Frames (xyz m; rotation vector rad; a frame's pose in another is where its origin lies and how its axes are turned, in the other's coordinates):
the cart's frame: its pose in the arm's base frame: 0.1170 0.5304 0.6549 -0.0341 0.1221 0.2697
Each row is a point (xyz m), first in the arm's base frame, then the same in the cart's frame.
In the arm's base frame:
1: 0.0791 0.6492 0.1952
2: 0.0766 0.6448 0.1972
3: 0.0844 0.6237 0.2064
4: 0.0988 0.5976 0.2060
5: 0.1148 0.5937 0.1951
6: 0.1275 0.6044 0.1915
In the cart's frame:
1: 0.0525 0.1325 -0.4545
2: 0.0487 0.1289 -0.4530
3: 0.0494 0.1063 -0.4440
4: 0.0564 0.0774 -0.4441
5: 0.0720 0.0695 -0.4532
6: 0.0874 0.0765 -0.4548

